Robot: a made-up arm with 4 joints.
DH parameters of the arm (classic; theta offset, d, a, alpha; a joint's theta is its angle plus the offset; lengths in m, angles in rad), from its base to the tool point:
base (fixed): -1.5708 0.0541 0 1.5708
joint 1: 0 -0.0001 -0.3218 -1.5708
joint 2: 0 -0.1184 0.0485 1.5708
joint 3: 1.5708 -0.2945 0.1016 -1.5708
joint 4: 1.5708 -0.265 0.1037 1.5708
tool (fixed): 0 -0.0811 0 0
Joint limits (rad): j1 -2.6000..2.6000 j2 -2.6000..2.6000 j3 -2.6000..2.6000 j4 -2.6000..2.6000
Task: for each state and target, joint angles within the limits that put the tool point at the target. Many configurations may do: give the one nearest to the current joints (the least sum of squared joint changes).
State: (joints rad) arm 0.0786 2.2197 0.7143 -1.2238
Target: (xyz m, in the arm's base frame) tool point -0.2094 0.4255 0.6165
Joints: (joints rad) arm -0.6388 2.3370 0.8304 -1.2903
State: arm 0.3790 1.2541 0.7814 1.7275
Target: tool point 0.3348 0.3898 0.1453
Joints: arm -0.1380 1.1003 0.6517 1.5065
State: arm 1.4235 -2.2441 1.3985 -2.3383
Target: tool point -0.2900 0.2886 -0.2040
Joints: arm 1.3148 -2.6000 0.5698 -2.5948
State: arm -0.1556 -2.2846 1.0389 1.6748
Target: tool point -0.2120 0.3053 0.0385
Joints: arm 0.5252 -2.3510 1.2067 1.8945
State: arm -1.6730 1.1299 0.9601 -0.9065
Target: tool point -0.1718 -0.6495 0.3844
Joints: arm -2.4538 1.8180 1.4904 -0.9720
